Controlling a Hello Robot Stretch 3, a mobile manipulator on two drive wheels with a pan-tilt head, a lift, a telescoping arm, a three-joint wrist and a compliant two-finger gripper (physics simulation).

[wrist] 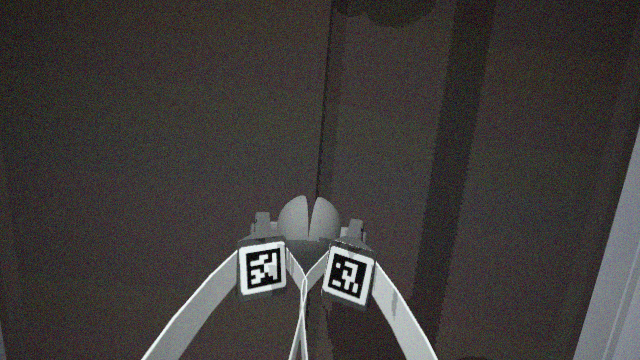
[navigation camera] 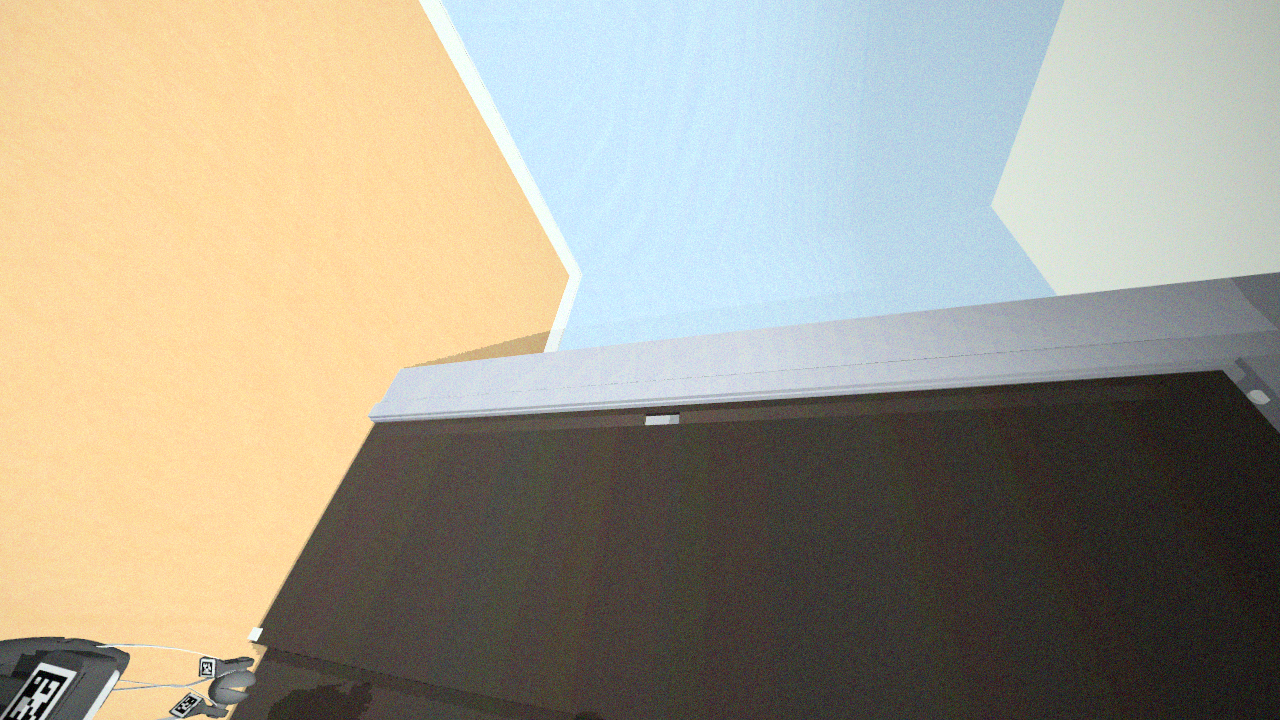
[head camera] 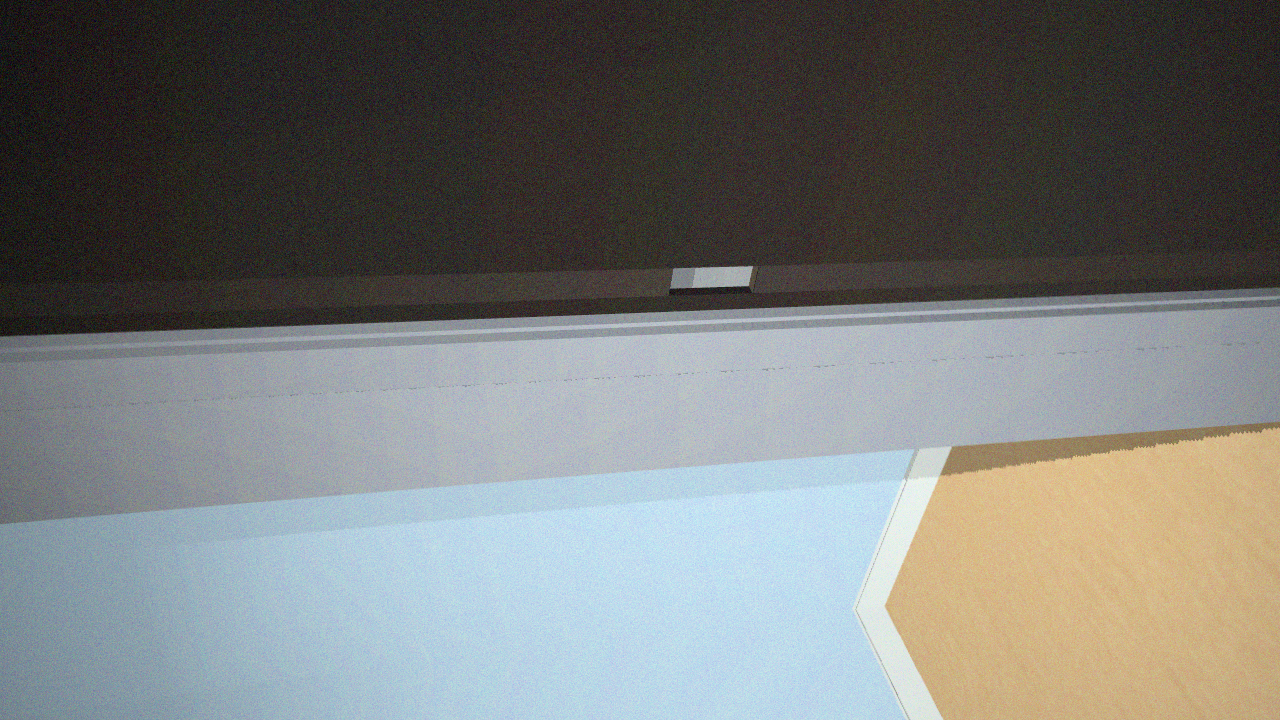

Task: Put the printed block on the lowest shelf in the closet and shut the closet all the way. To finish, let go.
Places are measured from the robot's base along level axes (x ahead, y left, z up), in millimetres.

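Where they show: gripper, between the fingertips: [navigation camera: 248, 686].
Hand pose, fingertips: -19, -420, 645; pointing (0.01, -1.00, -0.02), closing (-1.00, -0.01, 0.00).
Note:
Each offset is from my fingertips to the top centre of the thing, as dx, dy, dz. "spot": to the spot under its first point. Level surfaces: height alone.
The closet's dark front panels [head camera: 447, 134] [navigation camera: 760, 555] [wrist: 150, 125] meet at a thin seam [wrist: 322, 125] in the wrist view. No opening into the closet shows. A small pale handle @[spot: +575, -422, +328] [head camera: 720, 277] [navigation camera: 662, 418] sits close to the grey side frame @[spot: +733, -394, +605] [head camera: 447, 429] [navigation camera: 805, 358]. My gripper [navigation camera: 236, 687] [wrist: 309, 224] is at the lower left in the navigation view, by the closet's floor-side edge. In the wrist view its fingertips are nearly together in front of the seam, with nothing seen between them. The printed block and the lowest shelf do not show.
The wooden floor @[dz -644] [head camera: 1118, 573] [navigation camera: 268, 268] lies along the closet's base, and a light blue wall [head camera: 447, 608] [navigation camera: 760, 161] stands beside it with a white baseboard [head camera: 895, 546] [navigation camera: 510, 152]. Shadows of the robot fall on the panels. A small white piece @[spot: +15, -393, -619] [navigation camera: 256, 634] sits at the panel's bottom edge.

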